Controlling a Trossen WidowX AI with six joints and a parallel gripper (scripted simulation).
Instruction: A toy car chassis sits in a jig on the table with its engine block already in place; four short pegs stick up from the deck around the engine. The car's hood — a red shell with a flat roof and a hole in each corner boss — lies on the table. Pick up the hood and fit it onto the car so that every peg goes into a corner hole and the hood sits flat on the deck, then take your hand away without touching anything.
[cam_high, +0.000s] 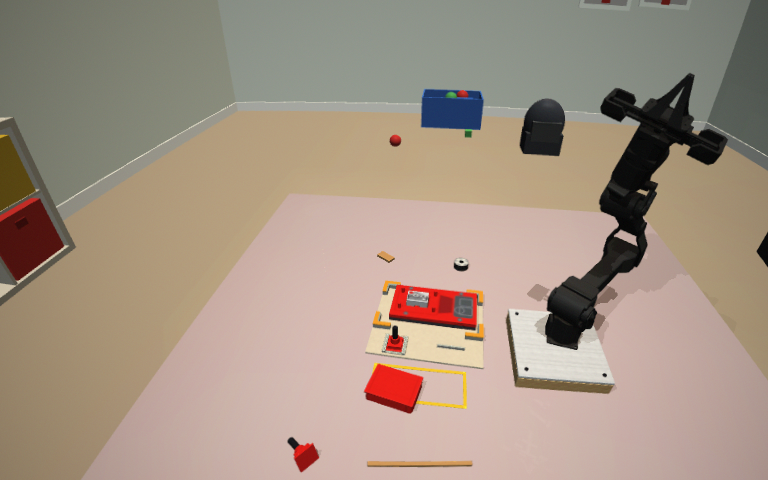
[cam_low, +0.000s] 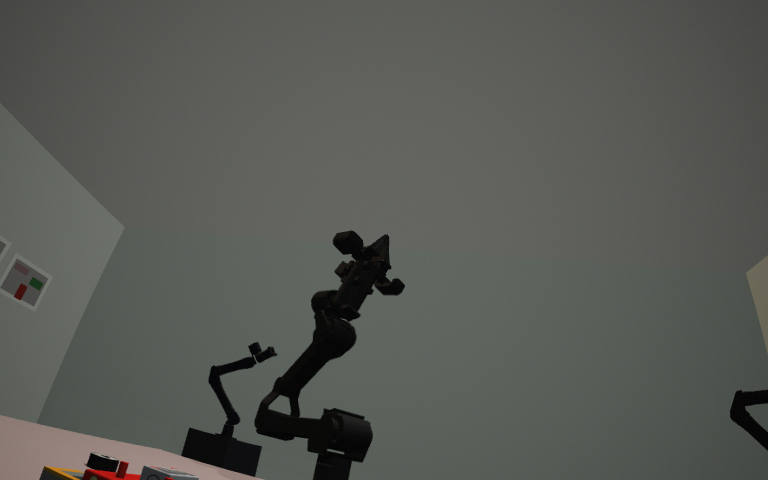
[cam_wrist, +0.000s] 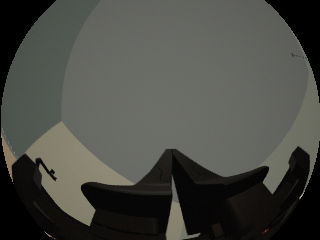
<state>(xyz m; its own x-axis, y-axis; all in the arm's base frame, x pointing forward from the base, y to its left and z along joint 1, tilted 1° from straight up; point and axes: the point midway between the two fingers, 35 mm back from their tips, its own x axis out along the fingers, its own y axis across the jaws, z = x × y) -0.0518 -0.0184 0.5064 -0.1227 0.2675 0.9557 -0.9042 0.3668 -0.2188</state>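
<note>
Now: the red hood 560 mm below my gripper tip, 370 mm ahead of it and 230 mm to the left of it. Round my gripper tip: wooden stick (570 mm below, 350 mm to the left, 280 mm ahead); beige jig (560 mm below, 360 mm ahead, 10 mm to the left).
</note>
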